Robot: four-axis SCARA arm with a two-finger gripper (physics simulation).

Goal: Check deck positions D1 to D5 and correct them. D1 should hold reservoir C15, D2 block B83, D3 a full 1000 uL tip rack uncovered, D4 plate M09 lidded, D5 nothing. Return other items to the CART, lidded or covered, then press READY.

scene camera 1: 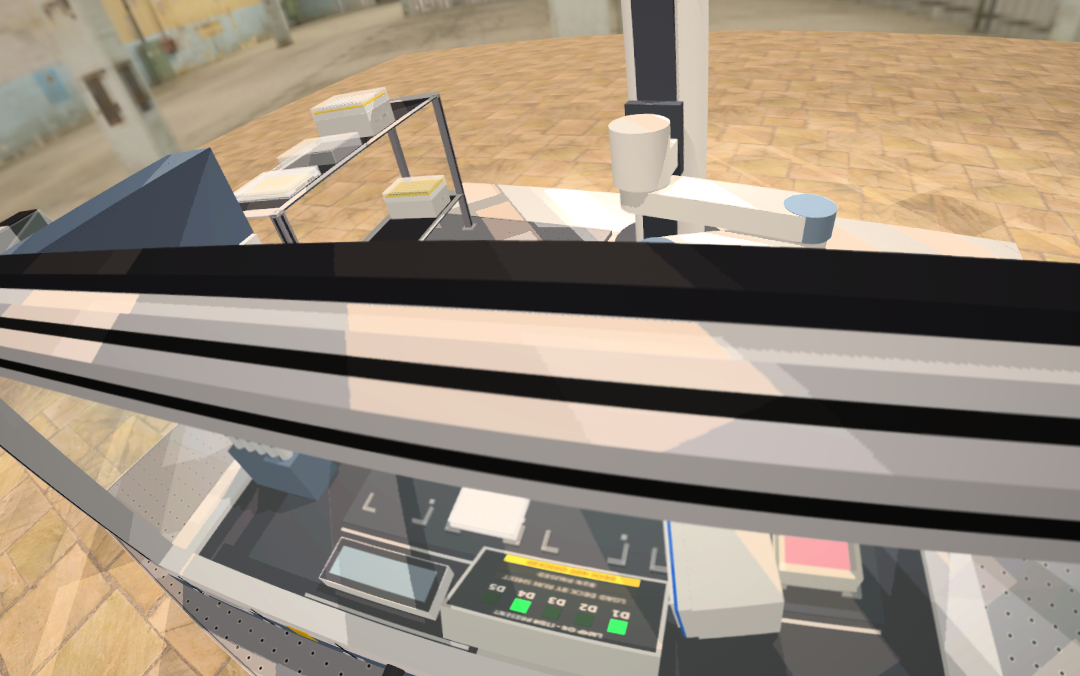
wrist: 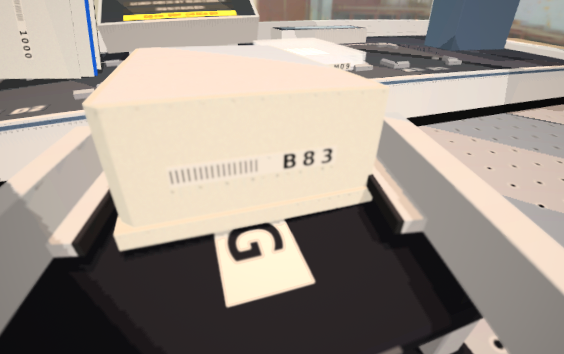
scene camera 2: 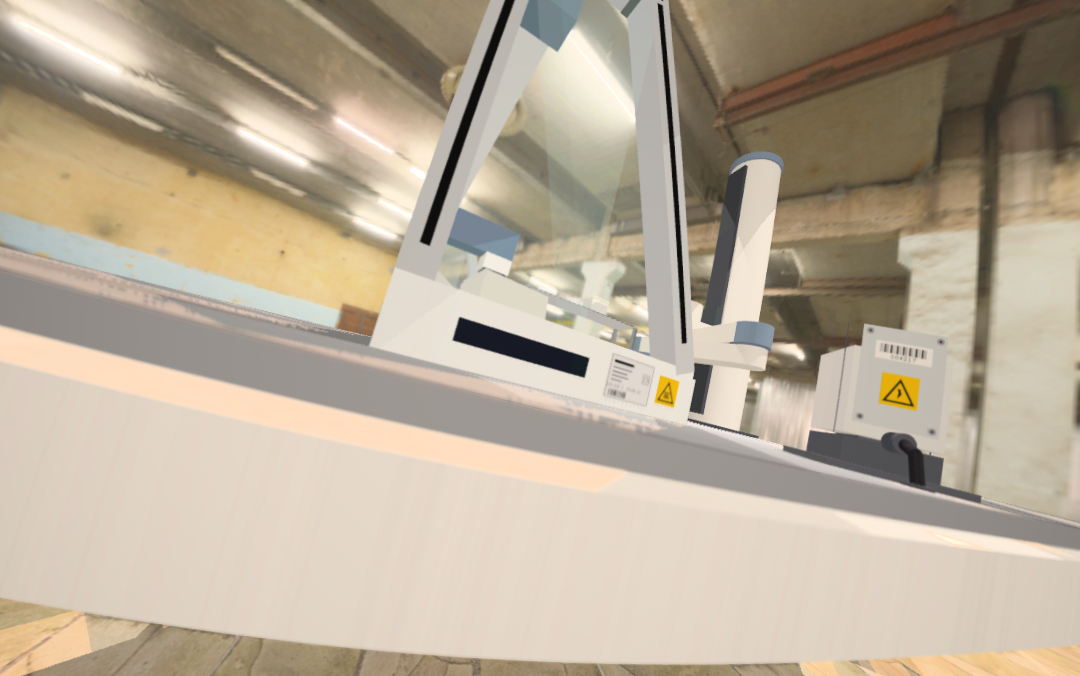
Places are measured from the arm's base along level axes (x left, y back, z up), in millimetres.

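Pixels of known places: gripper, fingertip midpoint: (wrist: 243, 141).
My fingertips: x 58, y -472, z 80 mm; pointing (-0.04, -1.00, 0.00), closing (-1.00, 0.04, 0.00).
Behind a point stands the place of what it marks.
My gripper (wrist: 243, 141) {x 58, y -472, z 80 mm} is shut on the cream block B83 (wrist: 235, 130) {x 59, y -440, z 98 mm} in the wrist view. The block's lower edge is at a black pad (wrist: 280, 325) {x 52, y -406, z 63 mm} with a label ending in "G"; whether it touches is unclear. The lidded-looking white plate M09 (scene camera 1: 487, 511) (wrist: 310, 50) sits on the deck. The indicator panel (scene camera 1: 557, 605) (wrist: 180, 30) {x 133, y -785, z 97 mm} shows green lamps at D1 and D4; D2, D3 and D5 are dark. A pink-topped container (scene camera 1: 816, 551) stands at the right, its label unreadable. A "1000" box (scene camera 1: 721, 573) (wrist: 45, 40) stands beside the panel.
A two-level rack (scene camera 1: 451, 159) {x -523, y -39, z 207 mm} bears a tip rack (scene camera 1: 350, 119) {x -524, y -296, z 401 mm}, flat plates, and a yellow-topped tip rack (scene camera 1: 416, 199) {x -547, y -169, z 162 mm} below. A dark rail (scene camera 1: 518, 263) {x 188, y -846, z 525 mm} crosses scene camera 1's view. A blue tube holder (scene camera 1: 286, 470) (wrist: 470, 25) {x -281, y -780, z 101 mm} stands at the deck's end. The arm (scene camera 1: 721, 208) {x 148, y -229, z 232 mm} (scene camera 2: 729, 346) {x 271, y -244, z 186 mm} shows behind.
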